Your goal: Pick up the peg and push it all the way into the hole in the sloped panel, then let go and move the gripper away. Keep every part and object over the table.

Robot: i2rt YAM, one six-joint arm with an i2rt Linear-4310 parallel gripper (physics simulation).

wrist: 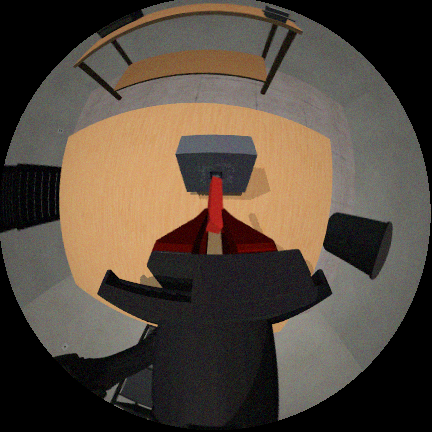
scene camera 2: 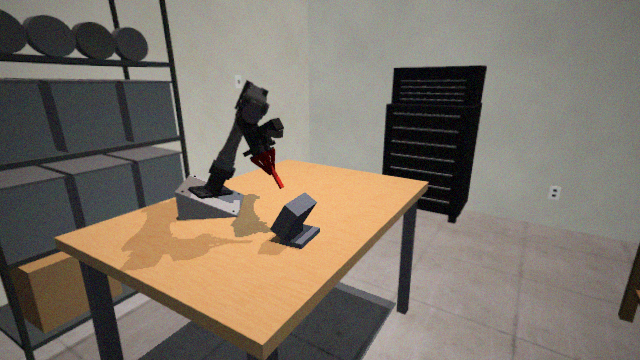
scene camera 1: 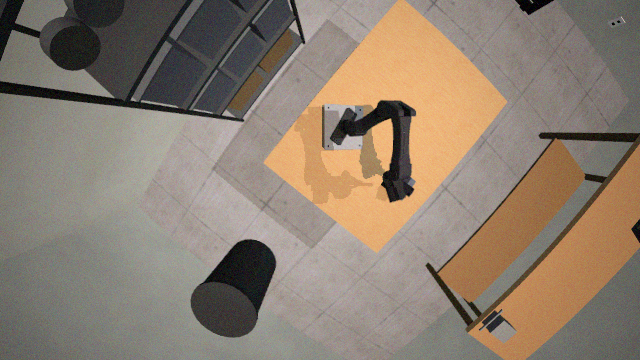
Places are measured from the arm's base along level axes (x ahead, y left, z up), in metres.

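Where they show: gripper, fingertip midpoint: [wrist: 214,213] [scene camera 2: 272,174]; arm's base, link origin: [scene camera 2: 211,191] [scene camera 1: 343,126].
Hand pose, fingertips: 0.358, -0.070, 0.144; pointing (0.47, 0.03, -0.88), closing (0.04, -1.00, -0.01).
Each offset is from my fingertips to the top centre of the thing, as dx, dy, dz. "*": to the spot under its first point. Level surfaces: height alone.
A red peg @[+0.014, +0.000, +0.029] [scene camera 2: 278,180] [wrist: 215,197] is held by my gripper [scene camera 2: 272,170] [wrist: 214,213], whose dark red fingers are shut on its rear part. The peg points forward and down, tilted, in scene camera 2. The grey-blue sloped panel @[+0.084, +0.001, -0.069] [scene camera 2: 295,215] [wrist: 197,167] stands on its small base on the table. Its small dark hole @[* +0.058, -0.001, -0.127] [wrist: 216,174] shows in the wrist view just past the peg's tip, partly covered by the tip. In scene camera 2 the tip is above and left of the panel, apart from it. In scene camera 1 the arm covers the fingers and peg.
The wooden table @[dz -0.206] [scene camera 1: 435,75] [scene camera 2: 360,190] carries the arm's wedge-shaped grey base [scene camera 1: 329,142] [scene camera 2: 202,206], left of the panel in scene camera 2. A shelf rack [scene camera 2: 176,102] stands behind the table's left side. A black bin [scene camera 1: 245,270] [wrist: 350,242] and a black cabinet [scene camera 2: 425,125] stand off the table.
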